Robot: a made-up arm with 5 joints.
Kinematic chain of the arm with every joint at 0, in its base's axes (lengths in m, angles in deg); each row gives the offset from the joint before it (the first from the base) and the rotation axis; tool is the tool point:
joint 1: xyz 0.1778 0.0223 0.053 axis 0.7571 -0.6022 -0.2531
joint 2: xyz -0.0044 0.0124 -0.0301 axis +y
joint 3: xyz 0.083 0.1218 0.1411 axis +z
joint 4: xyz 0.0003 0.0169 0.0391 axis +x
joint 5: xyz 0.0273 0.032 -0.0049 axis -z
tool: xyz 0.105 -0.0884 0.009
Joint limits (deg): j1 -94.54..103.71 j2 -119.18..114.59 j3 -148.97..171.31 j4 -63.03..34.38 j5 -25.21..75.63
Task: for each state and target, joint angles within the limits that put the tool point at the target. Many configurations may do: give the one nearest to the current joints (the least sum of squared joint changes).
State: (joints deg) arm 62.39 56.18 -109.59 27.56 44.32
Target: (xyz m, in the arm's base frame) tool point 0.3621 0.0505 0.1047
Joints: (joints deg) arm 37.88 94.60 -91.05 0.90 29.86
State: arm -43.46 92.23 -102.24 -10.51 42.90
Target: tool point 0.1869 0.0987 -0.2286
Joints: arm -48.70 112.95 -124.13 -4.30 75.63
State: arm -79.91 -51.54 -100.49 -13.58 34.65
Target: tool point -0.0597 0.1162 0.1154
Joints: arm -71.05 -82.51 -115.62 -17.75 50.09
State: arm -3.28 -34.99 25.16 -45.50 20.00
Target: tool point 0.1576 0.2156 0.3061
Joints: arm -12.19 -44.48 30.30 -48.79 18.98
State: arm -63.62 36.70 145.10 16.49 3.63
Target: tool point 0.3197 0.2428 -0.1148
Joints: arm -36.84 43.97 123.51 1.12 37.38
